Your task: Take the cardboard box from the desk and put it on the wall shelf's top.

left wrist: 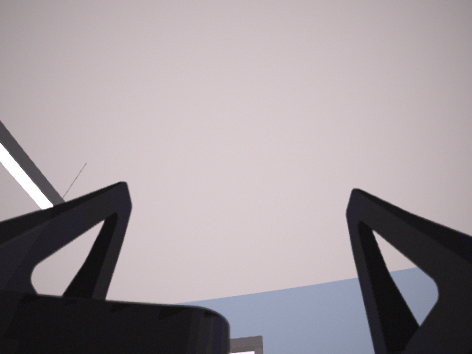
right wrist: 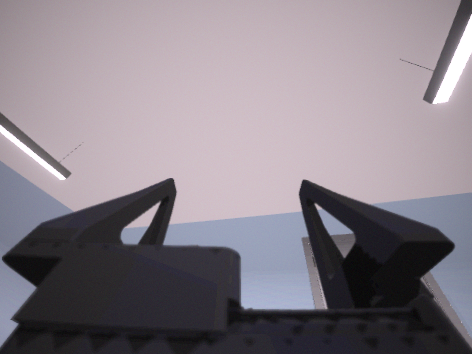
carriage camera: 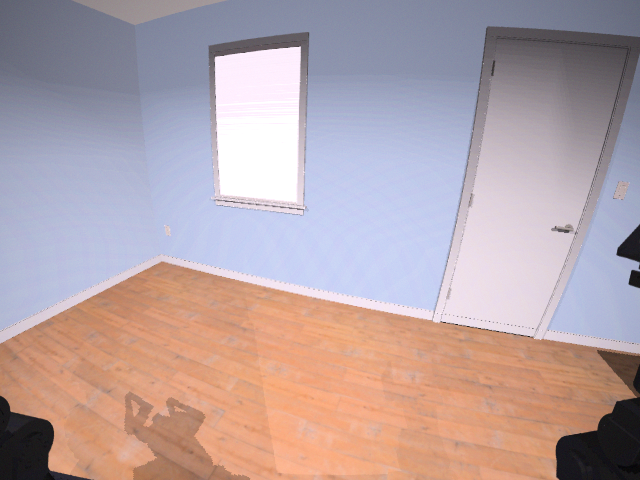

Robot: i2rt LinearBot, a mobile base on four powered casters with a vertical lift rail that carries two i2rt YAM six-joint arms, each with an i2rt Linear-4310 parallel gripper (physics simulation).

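Frame: origin at the left arm's base, x ahead, y left, z up, level; millimetres.
Where they show: left gripper, fingertip midpoint: (left wrist: 238, 197); right gripper, fingertip midpoint: (right wrist: 237, 185).
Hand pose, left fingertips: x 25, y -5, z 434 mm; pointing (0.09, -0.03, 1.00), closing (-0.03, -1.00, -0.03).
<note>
After its pixels a point has its place.
The cardboard box, the desk and the wall shelf do not show in any of the views. My left gripper (left wrist: 238, 197) {x 24, y -5, z 434 mm} is open and empty, with its fingers wide apart, tilted up toward the ceiling. My right gripper (right wrist: 237, 185) {x 49, y -668, z 431 mm} is also open and empty, with its fingers pointing up toward the ceiling and the top of a wall. Dark parts of my arms show at the lower left and right edges of the carriage camera view.
A white door (carriage camera: 542, 180) {x 1445, y -1815, z 322 mm} with a handle (carriage camera: 562, 228) {x 1339, y -1986, z 32 mm} is in the blue wall at the right. A window (carriage camera: 258, 129) {x 2091, y 154, z 527 mm} is left of it. A room corner is at the left. A robot-shaped shadow lies on the wooden floor (carriage camera: 330, 372) {x 1067, y -462, z -892 mm}. A dark object (carriage camera: 630, 245) shows at the right edge.
</note>
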